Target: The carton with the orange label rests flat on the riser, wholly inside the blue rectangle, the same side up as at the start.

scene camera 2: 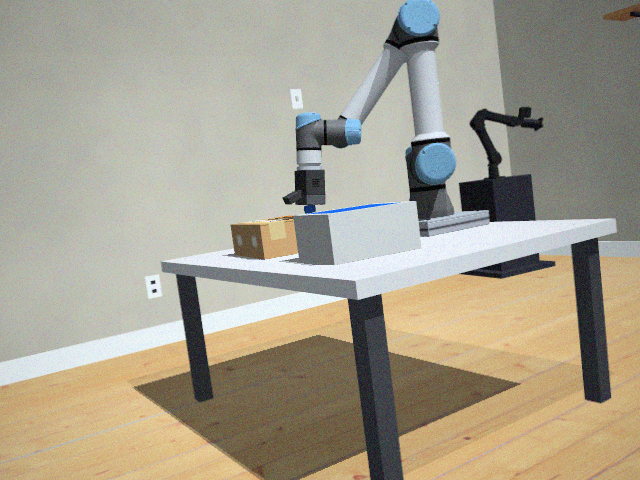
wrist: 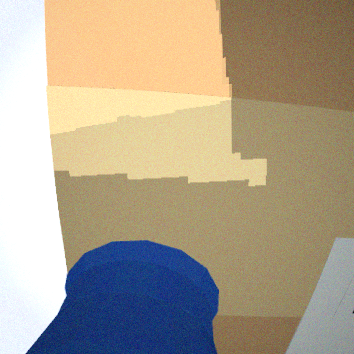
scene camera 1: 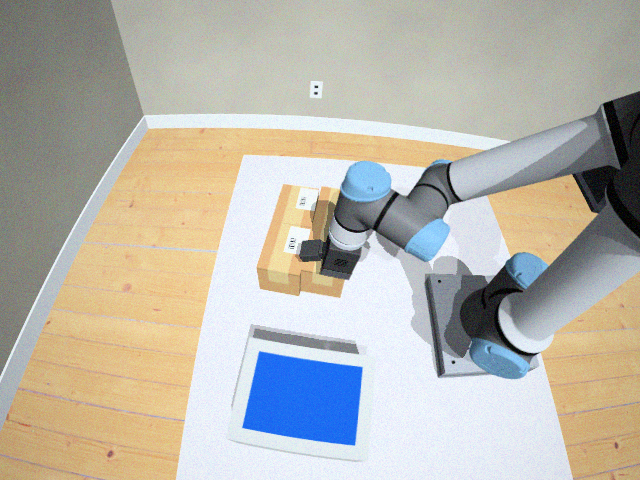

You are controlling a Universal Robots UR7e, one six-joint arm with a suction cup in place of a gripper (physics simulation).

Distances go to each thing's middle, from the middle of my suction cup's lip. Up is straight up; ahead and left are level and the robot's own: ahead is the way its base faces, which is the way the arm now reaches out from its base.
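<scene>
Here is the riser (scene camera 1: 293, 399), which I find 30 cm to the left of my suction cup, 2 cm ahead of it and 5 cm below it.
</scene>
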